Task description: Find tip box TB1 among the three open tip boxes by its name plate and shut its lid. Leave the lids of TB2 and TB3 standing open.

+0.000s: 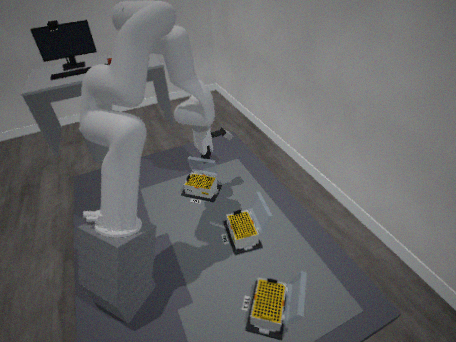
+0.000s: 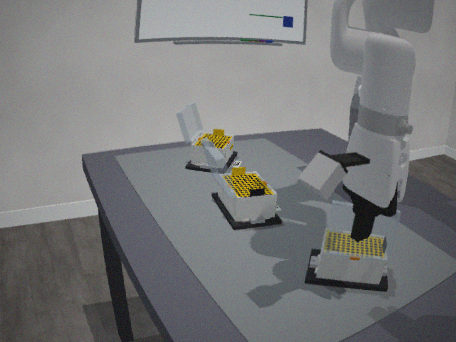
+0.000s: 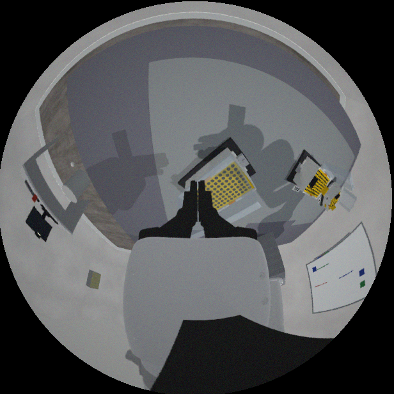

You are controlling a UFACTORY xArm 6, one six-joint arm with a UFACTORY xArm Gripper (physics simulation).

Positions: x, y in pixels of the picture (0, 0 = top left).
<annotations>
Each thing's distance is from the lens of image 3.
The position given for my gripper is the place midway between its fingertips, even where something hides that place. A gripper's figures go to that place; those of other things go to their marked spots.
my gripper [image 3: 197, 189]: 0.14 m
grey mat [image 3: 195, 104]: 0.22 m
tip box TB2 [image 3: 306, 166]: 0.35 m
The marked spots on the tip box TB2 and the grey mat are 0.30 m apart.
</annotations>
